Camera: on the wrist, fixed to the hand. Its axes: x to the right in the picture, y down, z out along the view.
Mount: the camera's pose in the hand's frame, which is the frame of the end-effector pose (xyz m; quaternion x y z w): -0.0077 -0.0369 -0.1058 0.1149 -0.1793 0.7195 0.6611
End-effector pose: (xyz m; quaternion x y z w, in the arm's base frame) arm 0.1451 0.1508 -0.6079 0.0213 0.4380 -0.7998 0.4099
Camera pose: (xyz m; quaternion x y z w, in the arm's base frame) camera 0.0909 0.2420 -0.6448 0.2329 0.1088 -0.2880 0.9225
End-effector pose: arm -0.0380 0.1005 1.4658 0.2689 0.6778 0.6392 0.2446
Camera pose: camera -0.1057 0.0161 1.4356 -0.8081 -0.2842 -0.4724 0.2075
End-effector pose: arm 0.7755 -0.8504 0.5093 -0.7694 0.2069 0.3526 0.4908
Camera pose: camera 0.8308 -0.9300 0.5660 -0.2402 0.6429 0.7004 0.1963
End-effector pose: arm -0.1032 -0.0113 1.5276 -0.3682 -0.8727 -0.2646 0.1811
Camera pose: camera -0.1125 -0.1002 1.5956 -0.8979 -0.3749 0.1217 0.1959
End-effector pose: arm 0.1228 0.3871 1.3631 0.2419 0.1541 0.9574 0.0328
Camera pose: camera 0.0791 0.3916 1.2597 -0.4462 -0.0320 -0.5954 0.6673
